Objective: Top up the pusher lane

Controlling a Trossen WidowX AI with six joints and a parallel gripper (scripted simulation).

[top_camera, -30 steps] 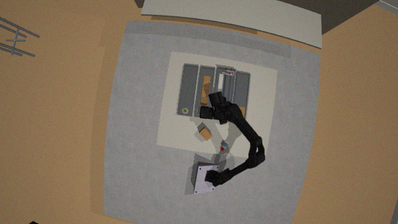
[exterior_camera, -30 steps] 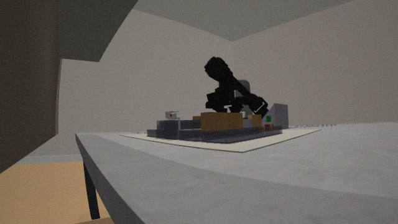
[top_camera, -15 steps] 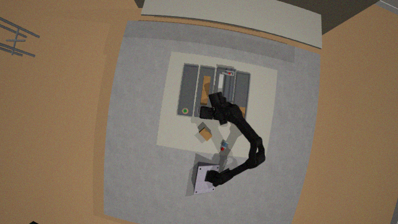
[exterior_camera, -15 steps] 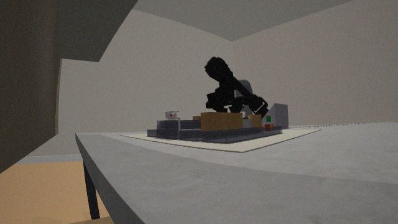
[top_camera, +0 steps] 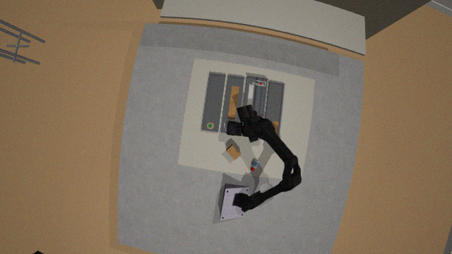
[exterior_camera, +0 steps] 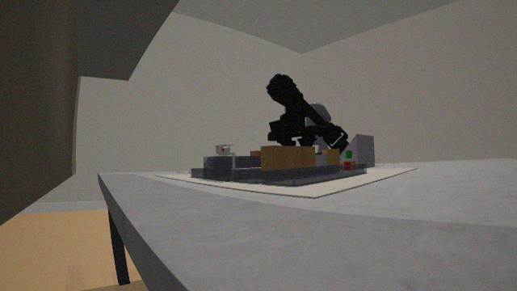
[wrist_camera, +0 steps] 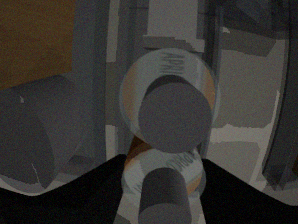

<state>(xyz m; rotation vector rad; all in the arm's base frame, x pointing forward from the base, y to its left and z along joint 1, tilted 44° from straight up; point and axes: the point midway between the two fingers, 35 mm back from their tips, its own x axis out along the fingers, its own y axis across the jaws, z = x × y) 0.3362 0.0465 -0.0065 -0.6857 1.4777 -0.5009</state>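
Right now the wide grey jar is 8 cm to the left of my gripper tip. Also, from my gripper tip: sprung lane (15 cm ahead, 1 cm to the right, 1 cm below); then red mark (23 cm ahead, 4 cm above, 1 cm to the right).
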